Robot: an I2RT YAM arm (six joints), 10 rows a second.
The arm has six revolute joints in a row. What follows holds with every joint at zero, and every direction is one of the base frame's.
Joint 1 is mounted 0.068 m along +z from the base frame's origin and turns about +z.
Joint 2 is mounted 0.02 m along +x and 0.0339 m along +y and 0.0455 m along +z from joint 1 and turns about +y.
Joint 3 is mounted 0.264 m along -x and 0.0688 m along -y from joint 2 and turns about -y.
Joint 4 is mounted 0.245 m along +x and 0.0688 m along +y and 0.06 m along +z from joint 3 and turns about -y.
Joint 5 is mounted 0.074 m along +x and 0.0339 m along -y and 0.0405 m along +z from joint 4 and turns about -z.
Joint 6 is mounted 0.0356 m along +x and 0.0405 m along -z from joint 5 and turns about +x.
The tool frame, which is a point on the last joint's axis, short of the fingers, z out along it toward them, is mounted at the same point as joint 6; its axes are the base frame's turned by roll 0, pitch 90 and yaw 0 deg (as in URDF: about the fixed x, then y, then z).
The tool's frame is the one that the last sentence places.
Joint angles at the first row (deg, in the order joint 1, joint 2, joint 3, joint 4, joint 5, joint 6):
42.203 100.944 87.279 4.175 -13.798 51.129
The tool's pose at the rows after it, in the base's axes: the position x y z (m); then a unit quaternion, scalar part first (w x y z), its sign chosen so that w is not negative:
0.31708, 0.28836, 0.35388, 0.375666, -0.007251, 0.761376, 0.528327
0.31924, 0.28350, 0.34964, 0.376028, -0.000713, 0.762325, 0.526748
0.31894, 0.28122, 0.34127, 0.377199, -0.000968, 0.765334, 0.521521
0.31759, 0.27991, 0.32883, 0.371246, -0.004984, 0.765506, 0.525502
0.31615, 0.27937, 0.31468, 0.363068, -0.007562, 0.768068, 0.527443
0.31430, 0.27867, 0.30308, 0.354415, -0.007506, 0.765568, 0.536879
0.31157, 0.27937, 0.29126, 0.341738, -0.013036, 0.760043, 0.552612
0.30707, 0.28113, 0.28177, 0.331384, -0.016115, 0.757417, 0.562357
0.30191, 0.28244, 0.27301, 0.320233, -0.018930, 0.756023, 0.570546
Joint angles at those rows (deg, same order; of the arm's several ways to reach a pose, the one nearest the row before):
41.149 100.735 86.708 4.574 -13.800 51.766
40.460 100.398 85.416 5.359 -13.881 52.095
40.266 100.111 83.404 6.540 -13.719 51.615
40.166 99.943 80.399 9.296 -14.739 51.754
40.166 100.062 77.516 11.777 -15.590 51.968
40.165 100.151 74.762 15.025 -16.705 52.999
40.319 100.500 72.013 19.028 -18.692 54.228
40.827 100.675 69.789 21.852 -19.655 55.210
41.360 100.723 67.657 24.229 -20.544 56.138

